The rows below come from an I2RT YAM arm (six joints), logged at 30 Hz.
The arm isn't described. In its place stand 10 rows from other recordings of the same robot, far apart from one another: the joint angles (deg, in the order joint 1, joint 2, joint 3, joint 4, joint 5, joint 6), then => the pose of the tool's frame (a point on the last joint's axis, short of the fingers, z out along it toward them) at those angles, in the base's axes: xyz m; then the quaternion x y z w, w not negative.
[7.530 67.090 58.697 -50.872 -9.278 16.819] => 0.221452 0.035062 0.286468 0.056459 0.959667 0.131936 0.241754
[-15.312 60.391 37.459 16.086 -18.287 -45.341] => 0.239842 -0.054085 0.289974 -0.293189 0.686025 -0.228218 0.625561
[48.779 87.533 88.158 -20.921 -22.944 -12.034] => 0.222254 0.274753 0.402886 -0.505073 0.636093 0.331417 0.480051
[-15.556 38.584 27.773 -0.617 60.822 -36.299] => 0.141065 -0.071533 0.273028 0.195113 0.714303 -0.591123 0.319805
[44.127 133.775 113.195 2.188 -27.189 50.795] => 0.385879 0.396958 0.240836 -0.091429 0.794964 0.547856 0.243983
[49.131 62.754 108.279 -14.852 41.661 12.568] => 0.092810 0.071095 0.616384 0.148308 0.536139 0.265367 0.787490
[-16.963 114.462 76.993 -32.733 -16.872 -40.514] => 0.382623 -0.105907 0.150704 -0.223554 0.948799 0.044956 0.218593
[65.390 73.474 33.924 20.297 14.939 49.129] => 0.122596 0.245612 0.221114 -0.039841 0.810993 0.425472 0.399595
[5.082 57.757 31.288 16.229 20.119 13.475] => 0.231106 0.008259 0.262204 0.166988 0.745371 -0.030496 0.644677
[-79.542 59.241 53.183 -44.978 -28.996 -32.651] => 0.053466 -0.194588 0.292424 0.286552 0.870590 -0.136345 0.375993
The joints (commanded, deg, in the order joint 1, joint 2, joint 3, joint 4, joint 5, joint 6), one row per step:
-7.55 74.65 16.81 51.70 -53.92 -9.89
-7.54 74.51 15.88 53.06 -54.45 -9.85
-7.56 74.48 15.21 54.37 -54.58 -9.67
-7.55 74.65 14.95 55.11 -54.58 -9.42
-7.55 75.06 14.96 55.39 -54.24 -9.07
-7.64 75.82 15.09 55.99 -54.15 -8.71
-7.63 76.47 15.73 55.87 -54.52 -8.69
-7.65 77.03 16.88 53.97 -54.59 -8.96
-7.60 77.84 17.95 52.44 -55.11 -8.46
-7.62 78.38 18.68 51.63 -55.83 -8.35
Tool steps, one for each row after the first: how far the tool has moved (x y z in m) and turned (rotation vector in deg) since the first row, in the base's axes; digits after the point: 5 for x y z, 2 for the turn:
-0.00317 0.00065 -0.00169 0.01 -0.54 0.53
-0.00525 0.00090 -0.00260 0.05 -1.08 0.63
-0.00580 0.00101 -0.00320 0.18 -1.20 0.63
-0.00511 0.00080 -0.00414 0.40 -0.83 0.27
-0.00372 0.00023 -0.00522 0.65 -0.54 0.07
-0.00105 0.00004 -0.00473 0.71 -0.39 0.45
0.00307 -0.00056 -0.00451 0.71 0.71 0.51
0.00702 -0.00070 -0.00495 1.28 2.33 1.03
0.00957 -0.00087 -0.00482 1.53 3.01 1.72

